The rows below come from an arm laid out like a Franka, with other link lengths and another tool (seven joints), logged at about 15 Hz.
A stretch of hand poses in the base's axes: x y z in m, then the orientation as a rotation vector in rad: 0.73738 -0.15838 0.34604 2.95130 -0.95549 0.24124; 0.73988 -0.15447 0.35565 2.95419 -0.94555 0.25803; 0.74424 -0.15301 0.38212 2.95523 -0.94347 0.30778; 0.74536 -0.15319 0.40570 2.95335 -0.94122 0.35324; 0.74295 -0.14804 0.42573 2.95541 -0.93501 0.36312; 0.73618 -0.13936 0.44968 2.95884 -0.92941 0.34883; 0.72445 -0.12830 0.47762 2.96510 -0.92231 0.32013; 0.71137 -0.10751 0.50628 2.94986 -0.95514 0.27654
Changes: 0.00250 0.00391 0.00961 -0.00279 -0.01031 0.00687; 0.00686 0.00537 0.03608 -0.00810 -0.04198 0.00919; 0.00798 0.00519 0.05966 -0.01496 -0.07039 0.01080; 0.00557 0.01034 0.07969 -0.01604 -0.07658 0.01516; -0.00120 0.01902 0.10364 -0.01352 -0.06765 0.01910; -0.01293 0.03008 0.13158 -0.00745 -0.05004 0.02442; -0.02601 0.05087 0.16024 -0.00562 -0.02202 0.00038
